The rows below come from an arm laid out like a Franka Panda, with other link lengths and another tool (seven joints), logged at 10 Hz.
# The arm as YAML. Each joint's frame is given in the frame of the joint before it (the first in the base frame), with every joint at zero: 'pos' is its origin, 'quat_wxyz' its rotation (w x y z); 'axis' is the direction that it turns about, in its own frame. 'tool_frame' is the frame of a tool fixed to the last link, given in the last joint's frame.
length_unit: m
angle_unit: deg
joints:
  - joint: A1
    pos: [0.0, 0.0, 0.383]
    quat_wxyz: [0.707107, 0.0, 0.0, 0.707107]
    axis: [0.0, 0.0, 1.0]
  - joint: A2
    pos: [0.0, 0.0, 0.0]
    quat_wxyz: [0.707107, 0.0, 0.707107, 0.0]
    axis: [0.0, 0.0, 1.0]
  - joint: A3
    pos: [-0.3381, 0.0, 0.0]
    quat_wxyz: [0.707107, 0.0, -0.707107, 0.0]
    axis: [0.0, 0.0, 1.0]
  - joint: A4
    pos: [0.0, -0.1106, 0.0]
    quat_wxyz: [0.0, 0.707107, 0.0, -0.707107]
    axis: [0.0, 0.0, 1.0]
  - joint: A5
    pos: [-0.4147, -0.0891, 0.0]
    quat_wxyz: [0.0, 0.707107, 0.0, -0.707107]
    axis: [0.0, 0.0, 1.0]
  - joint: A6
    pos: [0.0, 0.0, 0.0]
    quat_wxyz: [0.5, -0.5, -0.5, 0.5]
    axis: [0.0, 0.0, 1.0]
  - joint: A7
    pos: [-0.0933, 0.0, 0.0]
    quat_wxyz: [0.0, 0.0, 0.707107, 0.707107]
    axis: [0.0, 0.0, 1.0]
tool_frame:
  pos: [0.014, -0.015, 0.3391]
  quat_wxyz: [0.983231, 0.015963, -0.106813, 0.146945]
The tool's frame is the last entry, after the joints.
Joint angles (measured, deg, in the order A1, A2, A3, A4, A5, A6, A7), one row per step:
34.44 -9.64 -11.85 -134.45 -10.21 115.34 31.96
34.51 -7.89 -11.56 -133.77 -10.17 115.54 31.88
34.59 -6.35 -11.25 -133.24 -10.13 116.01 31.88
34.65 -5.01 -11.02 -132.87 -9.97 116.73 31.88
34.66 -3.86 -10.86 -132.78 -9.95 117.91 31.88
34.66 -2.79 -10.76 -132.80 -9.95 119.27 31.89
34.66 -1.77 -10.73 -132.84 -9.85 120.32 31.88
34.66 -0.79 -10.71 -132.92 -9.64 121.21 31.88
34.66 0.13 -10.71 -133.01 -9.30 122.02 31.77
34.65 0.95 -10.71 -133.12 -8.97 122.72 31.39
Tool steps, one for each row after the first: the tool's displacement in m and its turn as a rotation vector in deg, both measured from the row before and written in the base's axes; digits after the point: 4 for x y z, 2 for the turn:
0.0015 0.0030 -0.0093 -0.63 0.65 0.41
0.0019 0.0039 -0.0086 -0.44 0.37 0.41
0.0023 0.0041 -0.0082 -0.16 0.18 0.27
0.0033 0.0033 -0.0084 -0.03 -0.15 0.30
0.0036 0.0029 -0.0084 0.06 -0.27 0.26
0.0018 0.0017 -0.0085 0.00 0.01 0.10
0.0004 0.0013 -0.0086 0.00 0.18 -0.01
-0.0003 0.0014 -0.0083 0.09 0.27 -0.03
-0.0008 0.0010 -0.0077 0.10 0.35 0.21

